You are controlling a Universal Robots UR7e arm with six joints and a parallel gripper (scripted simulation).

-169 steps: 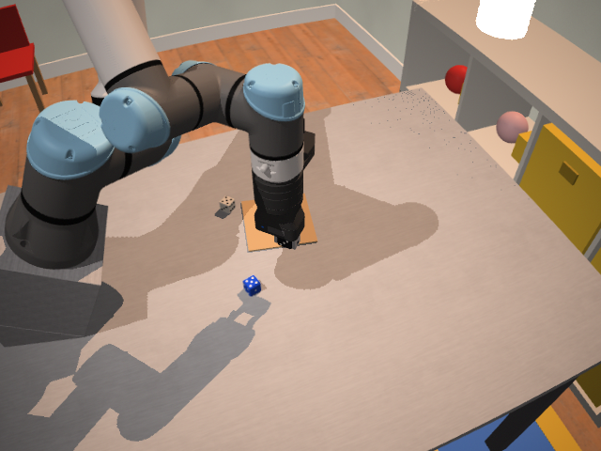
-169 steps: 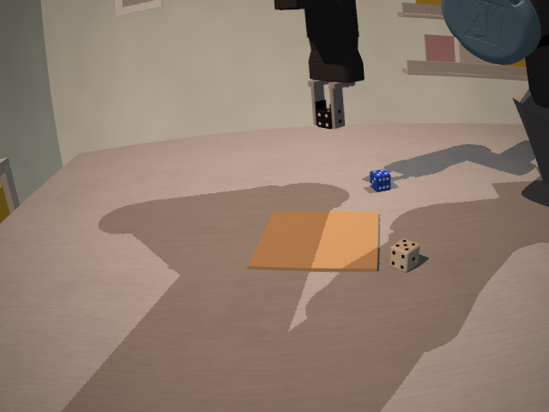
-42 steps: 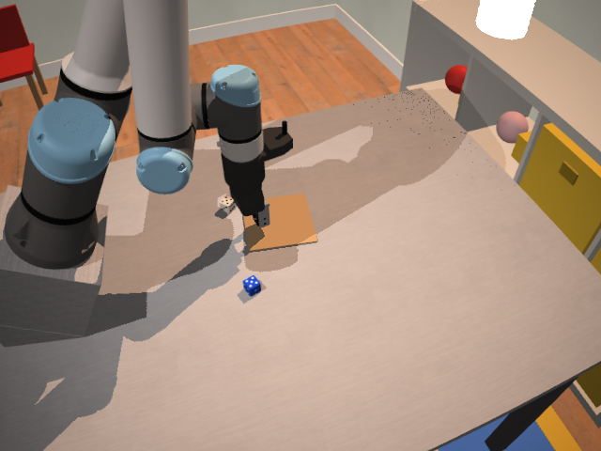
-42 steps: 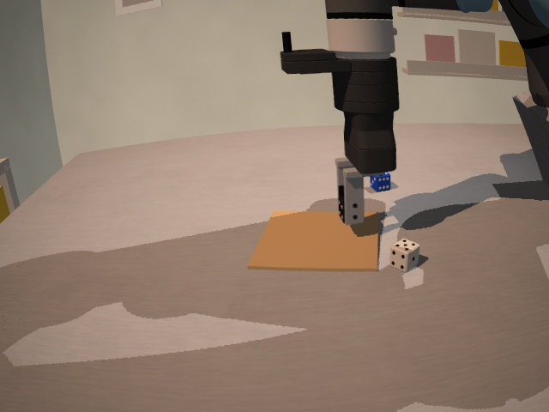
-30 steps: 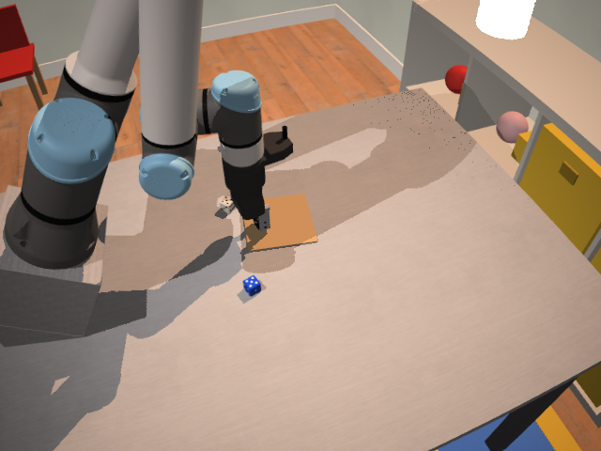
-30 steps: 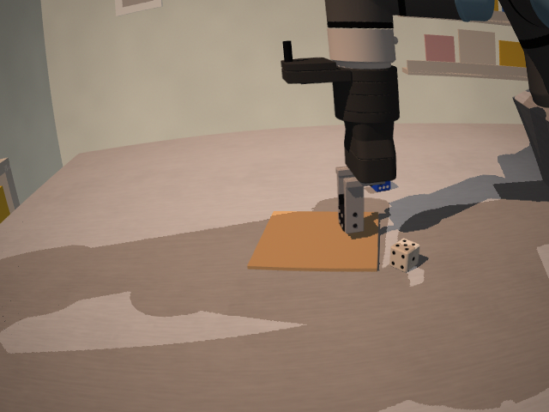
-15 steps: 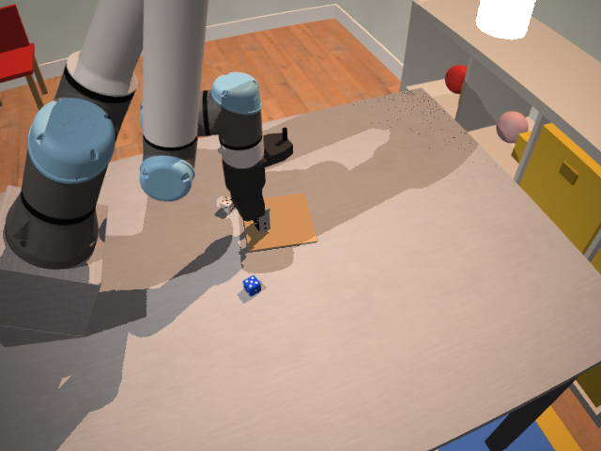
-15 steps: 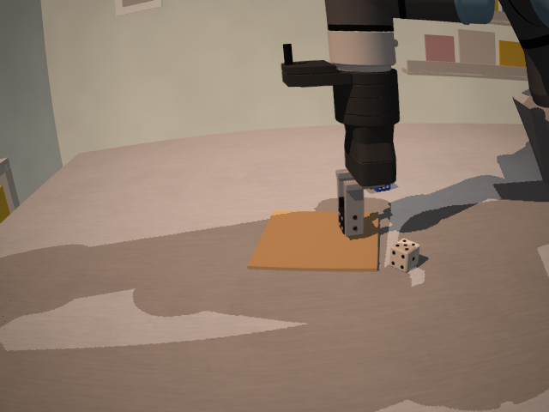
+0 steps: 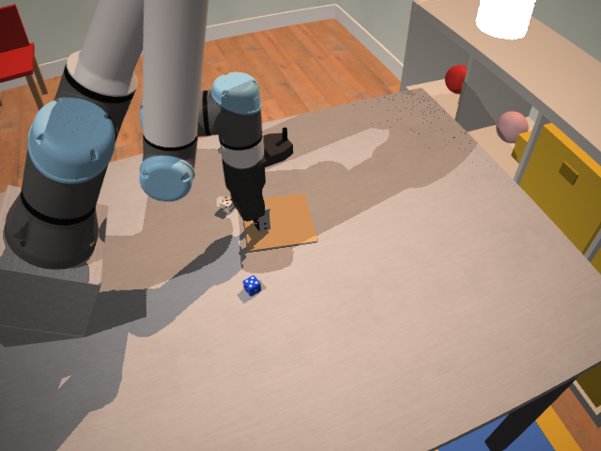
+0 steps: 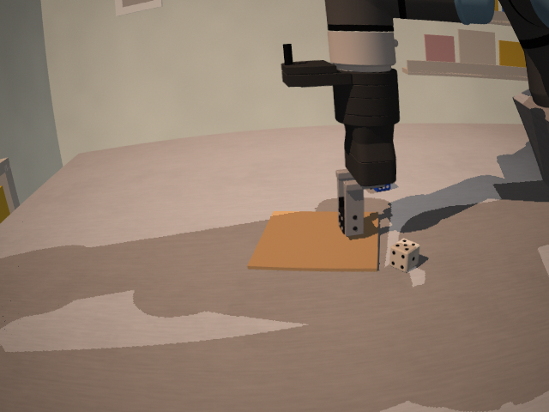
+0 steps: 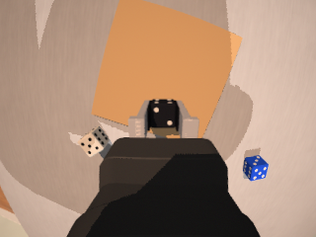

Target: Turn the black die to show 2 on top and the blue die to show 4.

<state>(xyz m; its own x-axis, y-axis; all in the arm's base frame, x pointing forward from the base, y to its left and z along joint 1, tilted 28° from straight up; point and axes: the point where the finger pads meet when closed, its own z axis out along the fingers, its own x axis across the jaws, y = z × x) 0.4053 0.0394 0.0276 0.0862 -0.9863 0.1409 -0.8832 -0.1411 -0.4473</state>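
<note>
Right now my hand is 10 mm above the black die. Round my hand: white die (80 mm to the left, 50 mm behind, 20 mm below); then blue die (140 mm to the right, 70 mm behind, 20 mm below); then orange mat (40 mm ahead, 30 mm below).
</note>
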